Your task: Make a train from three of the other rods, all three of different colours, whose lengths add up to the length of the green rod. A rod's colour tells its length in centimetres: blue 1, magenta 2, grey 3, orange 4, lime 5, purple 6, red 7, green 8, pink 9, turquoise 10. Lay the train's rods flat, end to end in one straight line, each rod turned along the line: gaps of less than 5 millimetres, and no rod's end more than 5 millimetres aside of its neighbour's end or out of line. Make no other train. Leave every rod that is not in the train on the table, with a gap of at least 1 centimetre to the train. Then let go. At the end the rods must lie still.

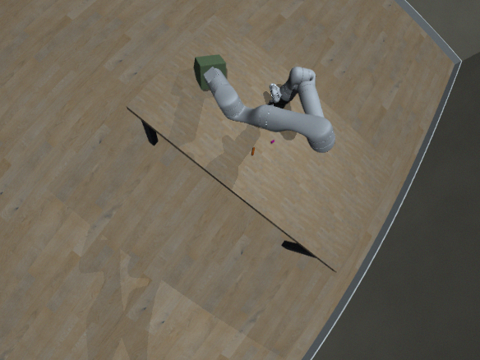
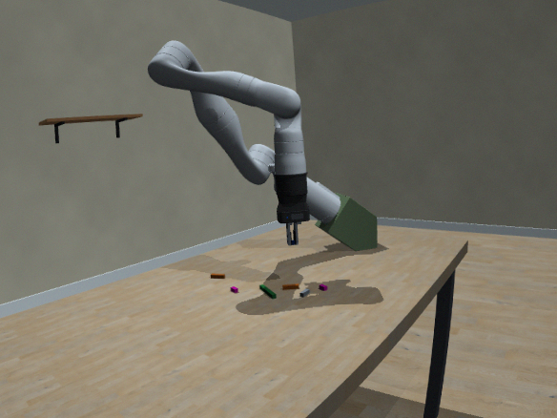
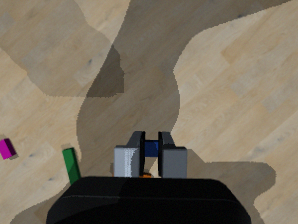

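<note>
The green rod lies 10 cm ahead of my hand, 3 cm to the right of it and 11 cm below it. Also, from my hand: grey rod: 8 cm ahead, 6 cm to the left, 11 cm below; blue rod: 1 cm below.
</note>
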